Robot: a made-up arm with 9 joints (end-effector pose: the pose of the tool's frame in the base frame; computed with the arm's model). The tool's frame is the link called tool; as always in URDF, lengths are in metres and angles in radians.
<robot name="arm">
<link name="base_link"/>
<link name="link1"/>
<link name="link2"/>
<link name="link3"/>
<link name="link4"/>
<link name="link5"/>
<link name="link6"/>
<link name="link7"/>
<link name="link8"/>
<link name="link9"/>
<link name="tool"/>
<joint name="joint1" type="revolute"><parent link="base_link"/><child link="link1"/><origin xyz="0 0 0.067" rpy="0 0 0"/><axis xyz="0 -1 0"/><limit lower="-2.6" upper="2.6"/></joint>
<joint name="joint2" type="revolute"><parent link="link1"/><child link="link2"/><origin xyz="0.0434 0.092 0.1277" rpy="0 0 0"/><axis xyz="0 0 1"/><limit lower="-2.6" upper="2.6"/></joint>
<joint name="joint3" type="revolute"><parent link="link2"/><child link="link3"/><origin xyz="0.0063 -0.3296 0.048" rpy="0 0 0"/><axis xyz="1 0 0"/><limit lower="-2.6" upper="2.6"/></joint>
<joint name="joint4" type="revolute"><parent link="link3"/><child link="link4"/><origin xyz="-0.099 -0.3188 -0.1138" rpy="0 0 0"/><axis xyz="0 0 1"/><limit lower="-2.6" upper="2.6"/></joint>
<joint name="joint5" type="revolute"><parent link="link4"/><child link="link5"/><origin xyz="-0.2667 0.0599 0.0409" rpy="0 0 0"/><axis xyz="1 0 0"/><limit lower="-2.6" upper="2.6"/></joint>
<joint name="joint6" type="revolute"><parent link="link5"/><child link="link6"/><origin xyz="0.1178 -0.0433 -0.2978" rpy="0 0 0"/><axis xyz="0 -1 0"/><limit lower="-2.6" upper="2.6"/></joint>
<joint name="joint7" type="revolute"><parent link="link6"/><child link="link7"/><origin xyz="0.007 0.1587 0.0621" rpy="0 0 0"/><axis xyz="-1 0 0"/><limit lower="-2.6" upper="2.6"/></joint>
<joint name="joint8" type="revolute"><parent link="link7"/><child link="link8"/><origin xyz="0.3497 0.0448 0.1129" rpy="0 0 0"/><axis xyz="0 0 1"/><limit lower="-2.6" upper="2.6"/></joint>
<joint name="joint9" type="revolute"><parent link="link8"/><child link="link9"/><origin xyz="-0.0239 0.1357 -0.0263" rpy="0 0 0"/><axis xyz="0 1 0"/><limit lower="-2.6" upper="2.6"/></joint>
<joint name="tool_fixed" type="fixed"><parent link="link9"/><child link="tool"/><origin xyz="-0.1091 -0.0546 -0.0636" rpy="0 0 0"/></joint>
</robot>
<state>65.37 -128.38 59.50 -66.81 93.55 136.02 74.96 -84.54 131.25</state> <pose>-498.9 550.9 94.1 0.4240 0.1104 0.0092 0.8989</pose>
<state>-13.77 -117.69 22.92 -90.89 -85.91 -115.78 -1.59 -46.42 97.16</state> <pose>-29.2 946.9 -211.2 -0.3792 0.1411 -0.4696 0.7847</pose>
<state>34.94 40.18 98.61 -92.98 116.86 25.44 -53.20 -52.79 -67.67</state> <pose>342.6 -271.0 -96.9 -0.3307 -0.3498 0.7990 0.3604</pose>
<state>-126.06 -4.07 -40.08 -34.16 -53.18 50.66 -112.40 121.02 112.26</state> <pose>344.7 -592.4 -112.2 -0.0541 -0.3334 -0.9404 0.0397</pose>
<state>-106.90 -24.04 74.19 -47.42 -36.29 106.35 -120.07 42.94 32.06</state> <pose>55.9 15.3 301.6 0.3811 0.0305 0.0902 0.9196</pose>
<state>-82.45 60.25 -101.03 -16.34 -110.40 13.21 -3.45 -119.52 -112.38</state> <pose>690.0 13.2 -202.4 -0.0934 0.8803 -0.0316 0.4641</pose>
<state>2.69 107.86 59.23 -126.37 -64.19 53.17 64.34 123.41 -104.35</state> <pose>358.3 130.5 -149.9 0.0771 0.5628 0.6917 0.4460</pose>
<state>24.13 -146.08 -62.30 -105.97 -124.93 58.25 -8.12 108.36 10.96</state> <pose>-397.8 535.7 320.3 0.8747 0.4386 -0.1283 0.1616</pose>
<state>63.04 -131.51 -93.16 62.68 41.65 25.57 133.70 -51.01 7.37</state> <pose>-320.9 637.9 -63.6 -0.6110 0.2502 -0.4960 0.5640</pose>
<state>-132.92 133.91 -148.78 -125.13 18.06 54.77 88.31 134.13 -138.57</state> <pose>409.0 191.5 -248.5 0.1266 -0.7299 0.0678 0.6683</pose>
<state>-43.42 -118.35 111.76 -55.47 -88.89 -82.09 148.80 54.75 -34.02</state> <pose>32.4 525.0 -340.2 0.4810 0.3745 0.5118 0.6053</pose>
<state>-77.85 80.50 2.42 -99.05 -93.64 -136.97 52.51 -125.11 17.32</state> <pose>-80.6 -509.3 75.0 0.8811 0.0478 -0.3016 0.3612</pose>
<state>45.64 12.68 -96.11 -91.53 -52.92 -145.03 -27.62 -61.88 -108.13</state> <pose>-172.9 -881.4 -23.1 -0.0478 0.2169 -0.9599 0.1709</pose>
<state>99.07 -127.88 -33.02 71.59 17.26 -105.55 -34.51 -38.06 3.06</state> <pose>260.6 1055.5 -151.9 0.5212 0.5416 -0.0211 0.6592</pose>
